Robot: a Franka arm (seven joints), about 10 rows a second.
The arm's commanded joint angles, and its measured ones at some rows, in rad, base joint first. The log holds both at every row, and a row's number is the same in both.
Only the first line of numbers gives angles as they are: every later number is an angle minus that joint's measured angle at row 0.
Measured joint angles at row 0:
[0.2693 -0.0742 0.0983 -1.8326 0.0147 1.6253 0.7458]
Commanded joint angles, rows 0 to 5:
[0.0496 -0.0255 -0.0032 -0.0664 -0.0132 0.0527 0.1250]
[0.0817 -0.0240 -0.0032 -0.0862 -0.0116 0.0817 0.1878]
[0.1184 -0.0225 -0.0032 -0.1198 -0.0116 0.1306 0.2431]
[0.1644 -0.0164 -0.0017 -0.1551 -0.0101 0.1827 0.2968]
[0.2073 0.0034 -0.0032 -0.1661 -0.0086 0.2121 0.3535]
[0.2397 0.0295 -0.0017 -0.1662 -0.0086 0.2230 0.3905]
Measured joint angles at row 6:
[0.1953 0.0117 0.0019 -0.1476 0.0001 0.1939 0.3231]
